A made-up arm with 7 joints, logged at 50 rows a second.
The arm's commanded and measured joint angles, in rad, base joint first. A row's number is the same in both.
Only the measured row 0 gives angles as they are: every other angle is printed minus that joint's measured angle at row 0.
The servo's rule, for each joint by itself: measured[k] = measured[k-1] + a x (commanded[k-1-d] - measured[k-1]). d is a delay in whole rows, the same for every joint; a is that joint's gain. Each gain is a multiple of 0.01, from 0.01 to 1. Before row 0 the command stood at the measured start. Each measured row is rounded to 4 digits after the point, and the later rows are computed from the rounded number. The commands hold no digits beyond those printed.
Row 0, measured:
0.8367 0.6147 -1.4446 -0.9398 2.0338 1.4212 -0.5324
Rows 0 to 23, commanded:
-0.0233 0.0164 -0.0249 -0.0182 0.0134 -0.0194 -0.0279
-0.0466 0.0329 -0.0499 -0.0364 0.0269 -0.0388 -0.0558
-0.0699 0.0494 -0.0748 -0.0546 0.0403 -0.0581 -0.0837
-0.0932 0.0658 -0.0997 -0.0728 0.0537 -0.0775 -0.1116
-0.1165 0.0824 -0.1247 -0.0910 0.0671 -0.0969 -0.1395
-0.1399 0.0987 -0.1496 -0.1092 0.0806 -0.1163 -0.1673
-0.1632 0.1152 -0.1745 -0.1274 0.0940 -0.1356 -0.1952
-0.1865 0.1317 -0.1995 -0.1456 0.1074 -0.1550 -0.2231
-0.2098 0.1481 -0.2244 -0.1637 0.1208 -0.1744 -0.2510
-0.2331 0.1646 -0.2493 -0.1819 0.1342 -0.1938 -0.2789
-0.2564 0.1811 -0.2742 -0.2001 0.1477 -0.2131 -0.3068
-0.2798 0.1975 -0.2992 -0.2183 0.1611 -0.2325 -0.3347
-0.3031 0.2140 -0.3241 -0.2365 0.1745 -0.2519 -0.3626
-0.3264 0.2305 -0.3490 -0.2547 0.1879 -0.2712 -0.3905
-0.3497 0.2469 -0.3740 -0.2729 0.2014 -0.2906 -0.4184
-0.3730 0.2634 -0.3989 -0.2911 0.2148 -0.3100 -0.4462
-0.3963 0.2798 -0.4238 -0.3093 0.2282 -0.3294 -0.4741
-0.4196 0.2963 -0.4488 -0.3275 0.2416 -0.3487 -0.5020
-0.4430 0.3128 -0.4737 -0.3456 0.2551 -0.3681 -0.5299
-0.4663 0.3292 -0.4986 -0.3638 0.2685 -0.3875 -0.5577
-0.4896 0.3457 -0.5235 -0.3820 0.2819 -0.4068 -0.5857
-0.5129 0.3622 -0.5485 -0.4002 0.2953 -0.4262 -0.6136
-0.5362 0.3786 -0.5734 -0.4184 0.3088 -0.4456 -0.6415
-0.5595 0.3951 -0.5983 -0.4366 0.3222 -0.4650 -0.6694
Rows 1 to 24, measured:
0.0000 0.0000 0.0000 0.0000 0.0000 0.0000 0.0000
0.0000 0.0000 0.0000 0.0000 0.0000 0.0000 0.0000
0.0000 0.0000 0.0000 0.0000 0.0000 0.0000 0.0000
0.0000 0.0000 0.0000 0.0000 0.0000 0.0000 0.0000
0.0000 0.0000 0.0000 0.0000 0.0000 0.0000 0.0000
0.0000 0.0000 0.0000 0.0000 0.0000 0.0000 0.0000
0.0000 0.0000 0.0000 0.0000 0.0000 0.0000 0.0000
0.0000 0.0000 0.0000 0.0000 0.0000 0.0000 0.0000
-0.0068 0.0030 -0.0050 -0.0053 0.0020 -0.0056 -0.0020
-0.0183 0.0084 -0.0140 -0.0143 0.0057 -0.0152 -0.0058
-0.0333 0.0158 -0.0262 -0.0260 0.0109 -0.0276 -0.0113
-0.0507 0.0248 -0.0409 -0.0396 0.0173 -0.0421 -0.0183
-0.0698 0.0352 -0.0577 -0.0545 0.0248 -0.0580 -0.0268
-0.0901 0.0466 -0.0761 -0.0704 0.0332 -0.0749 -0.0366
-0.1113 0.0589 -0.0958 -0.0869 0.0423 -0.0925 -0.0477
-0.1331 0.0720 -0.1165 -0.1039 0.0521 -0.1106 -0.0600
-0.1553 0.0857 -0.1381 -0.1212 0.0624 -0.1291 -0.0734
-0.1779 0.0999 -0.1603 -0.1388 0.0732 -0.1479 -0.0878
-0.2007 0.1145 -0.1831 -0.1566 0.0844 -0.1668 -0.1031
-0.2236 0.1294 -0.2063 -0.1745 0.0959 -0.1859 -0.1193
-0.2467 0.1446 -0.2299 -0.1925 0.1077 -0.2050 -0.1363
-0.2698 0.1601 -0.2537 -0.2105 0.1197 -0.2242 -0.1541
-0.2930 0.1757 -0.2778 -0.2286 0.1320 -0.2435 -0.1726
-0.3162 0.1915 -0.3020 -0.2467 0.1444 -0.2628 -0.1918
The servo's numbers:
d 8
a 0.29 0.18 0.20 0.29 0.15 0.29 0.07

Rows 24 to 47, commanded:
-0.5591 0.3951 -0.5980 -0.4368 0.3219 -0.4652 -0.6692
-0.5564 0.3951 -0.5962 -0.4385 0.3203 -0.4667 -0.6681
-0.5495 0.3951 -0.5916 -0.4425 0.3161 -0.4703 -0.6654
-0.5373 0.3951 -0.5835 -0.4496 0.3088 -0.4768 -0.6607
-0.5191 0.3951 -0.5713 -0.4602 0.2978 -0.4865 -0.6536
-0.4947 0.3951 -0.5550 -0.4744 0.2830 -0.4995 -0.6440
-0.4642 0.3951 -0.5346 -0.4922 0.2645 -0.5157 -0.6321
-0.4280 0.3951 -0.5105 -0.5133 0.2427 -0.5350 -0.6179
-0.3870 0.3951 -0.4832 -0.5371 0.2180 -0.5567 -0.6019
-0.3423 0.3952 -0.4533 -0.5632 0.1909 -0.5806 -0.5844
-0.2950 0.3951 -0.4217 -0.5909 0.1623 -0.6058 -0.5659
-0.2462 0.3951 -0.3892 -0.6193 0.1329 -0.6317 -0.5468
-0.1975 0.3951 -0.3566 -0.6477 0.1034 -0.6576 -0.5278
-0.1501 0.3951 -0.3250 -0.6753 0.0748 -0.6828 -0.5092
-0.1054 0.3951 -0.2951 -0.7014 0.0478 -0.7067 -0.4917
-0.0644 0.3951 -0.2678 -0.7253 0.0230 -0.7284 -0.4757
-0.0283 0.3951 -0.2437 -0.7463 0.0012 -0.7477 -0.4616
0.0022 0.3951 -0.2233 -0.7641 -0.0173 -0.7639 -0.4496
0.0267 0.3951 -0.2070 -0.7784 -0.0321 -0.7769 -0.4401
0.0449 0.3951 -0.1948 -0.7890 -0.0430 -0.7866 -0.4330
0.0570 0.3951 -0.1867 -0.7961 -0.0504 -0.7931 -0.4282
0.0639 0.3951 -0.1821 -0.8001 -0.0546 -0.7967 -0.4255
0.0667 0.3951 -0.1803 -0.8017 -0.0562 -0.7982 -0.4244
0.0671 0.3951 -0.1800 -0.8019 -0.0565 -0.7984 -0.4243
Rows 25 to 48, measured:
-0.3394 0.2074 -0.3264 -0.2649 0.1570 -0.2821 -0.2116
-0.3627 0.2234 -0.3509 -0.2831 0.1697 -0.3014 -0.2319
-0.3860 0.2395 -0.3755 -0.3012 0.1825 -0.3207 -0.2528
-0.4093 0.2556 -0.4001 -0.3194 0.1954 -0.3401 -0.2741
-0.4326 0.2718 -0.4248 -0.3376 0.2084 -0.3594 -0.2959
-0.4559 0.2881 -0.4495 -0.3558 0.2214 -0.3788 -0.3181
-0.4792 0.3044 -0.4743 -0.3740 0.2345 -0.3982 -0.3407
-0.5025 0.3207 -0.4991 -0.3922 0.2477 -0.4176 -0.3637
-0.5189 0.3341 -0.5189 -0.4051 0.2588 -0.4314 -0.3851
-0.5298 0.3451 -0.5344 -0.4148 0.2680 -0.4416 -0.4049
-0.5355 0.3541 -0.5458 -0.4228 0.2752 -0.4499 -0.4231
-0.5360 0.3615 -0.5533 -0.4306 0.2802 -0.4577 -0.4397
-0.5311 0.3675 -0.5569 -0.4392 0.2828 -0.4661 -0.4547
-0.5205 0.3725 -0.5565 -0.4494 0.2828 -0.4758 -0.4680
-0.5042 0.3766 -0.5521 -0.4618 0.2801 -0.4874 -0.4795
-0.4821 0.3799 -0.5438 -0.4767 0.2745 -0.5012 -0.4892
-0.4545 0.3826 -0.5317 -0.4942 0.2660 -0.5173 -0.4971
-0.4220 0.3849 -0.5160 -0.5142 0.2547 -0.5357 -0.5032
-0.3852 0.3867 -0.4971 -0.5364 0.2408 -0.5560 -0.5076
-0.3449 0.3882 -0.4755 -0.5604 0.2246 -0.5780 -0.5103
-0.3022 0.3894 -0.4517 -0.5857 0.2064 -0.6011 -0.5115
-0.2581 0.3904 -0.4264 -0.6117 0.1867 -0.6248 -0.5113
-0.2138 0.3912 -0.4001 -0.6377 0.1659 -0.6486 -0.5099
-0.1705 0.3919 -0.3736 -0.6631 0.1445 -0.6717 -0.5075

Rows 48 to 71, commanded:
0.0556 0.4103 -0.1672 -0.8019 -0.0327 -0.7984 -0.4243
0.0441 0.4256 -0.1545 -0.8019 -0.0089 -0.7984 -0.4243
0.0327 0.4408 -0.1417 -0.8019 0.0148 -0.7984 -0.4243
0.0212 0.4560 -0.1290 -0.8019 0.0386 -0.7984 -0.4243
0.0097 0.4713 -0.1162 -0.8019 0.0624 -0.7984 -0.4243
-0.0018 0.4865 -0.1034 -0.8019 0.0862 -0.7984 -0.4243
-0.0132 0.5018 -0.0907 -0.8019 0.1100 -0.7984 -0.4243
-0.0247 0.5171 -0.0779 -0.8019 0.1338 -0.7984 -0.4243
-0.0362 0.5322 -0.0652 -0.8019 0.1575 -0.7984 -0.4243
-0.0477 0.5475 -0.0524 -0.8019 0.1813 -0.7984 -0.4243
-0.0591 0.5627 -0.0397 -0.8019 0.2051 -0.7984 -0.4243
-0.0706 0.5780 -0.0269 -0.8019 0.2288 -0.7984 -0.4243
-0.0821 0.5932 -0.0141 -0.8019 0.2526 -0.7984 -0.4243
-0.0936 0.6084 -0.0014 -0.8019 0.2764 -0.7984 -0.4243
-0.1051 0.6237 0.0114 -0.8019 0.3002 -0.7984 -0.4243
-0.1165 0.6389 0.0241 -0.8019 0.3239 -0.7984 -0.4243
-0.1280 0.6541 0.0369 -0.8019 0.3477 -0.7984 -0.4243
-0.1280 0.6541 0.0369 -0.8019 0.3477 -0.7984 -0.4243
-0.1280 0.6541 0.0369 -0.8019 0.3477 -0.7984 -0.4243
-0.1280 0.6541 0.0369 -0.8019 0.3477 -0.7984 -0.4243
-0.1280 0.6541 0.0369 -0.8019 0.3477 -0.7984 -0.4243
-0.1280 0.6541 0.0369 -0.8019 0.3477 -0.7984 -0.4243
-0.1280 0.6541 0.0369 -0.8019 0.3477 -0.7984 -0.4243
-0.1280 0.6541 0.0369 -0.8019 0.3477 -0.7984 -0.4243
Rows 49 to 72, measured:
-0.1293 0.3925 -0.3476 -0.6872 0.1230 -0.6937 -0.5043
-0.0912 0.3930 -0.3227 -0.7095 0.1020 -0.7141 -0.5005
-0.0570 0.3934 -0.2996 -0.7295 0.0819 -0.7323 -0.4963
-0.0274 0.3937 -0.2786 -0.7468 0.0632 -0.7480 -0.4919
-0.0029 0.3940 -0.2602 -0.7611 0.0462 -0.7611 -0.4874
0.0165 0.3942 -0.2446 -0.7724 0.0311 -0.7714 -0.4831
0.0311 0.3944 -0.2317 -0.7809 0.0180 -0.7792 -0.4790
0.0415 0.3945 -0.2214 -0.7870 0.0068 -0.7848 -0.4752
0.0456 0.3973 -0.2106 -0.7913 0.0009 -0.7887 -0.4716
0.0452 0.4024 -0.1994 -0.7944 -0.0006 -0.7915 -0.4683
0.0416 0.4093 -0.1879 -0.7966 0.0017 -0.7935 -0.4652
0.0357 0.4177 -0.1761 -0.7981 0.0072 -0.7949 -0.4623
0.0282 0.4273 -0.1641 -0.7992 0.0155 -0.7959 -0.4596
0.0195 0.4380 -0.1520 -0.8000 0.0261 -0.7966 -0.4571
0.0100 0.4495 -0.1397 -0.8006 0.0387 -0.7971 -0.4548
-0.0001 0.4617 -0.1273 -0.8010 0.0530 -0.7975 -0.4527
-0.0106 0.4744 -0.1149 -0.8013 0.0687 -0.7978 -0.4507
-0.0214 0.4876 -0.1024 -0.8015 0.0856 -0.7980 -0.4489
-0.0323 0.5011 -0.0899 -0.8016 0.1035 -0.7981 -0.4472
-0.0434 0.5149 -0.0773 -0.8017 0.1223 -0.7982 -0.4456
-0.0546 0.5290 -0.0647 -0.8018 0.1418 -0.7983 -0.4441
-0.0659 0.5433 -0.0520 -0.8018 0.1620 -0.7983 -0.4427
-0.0773 0.5578 -0.0393 -0.8018 0.1827 -0.7983 -0.4414
-0.0887 0.5724 -0.0266 -0.8018 0.2039 -0.7983 -0.4402

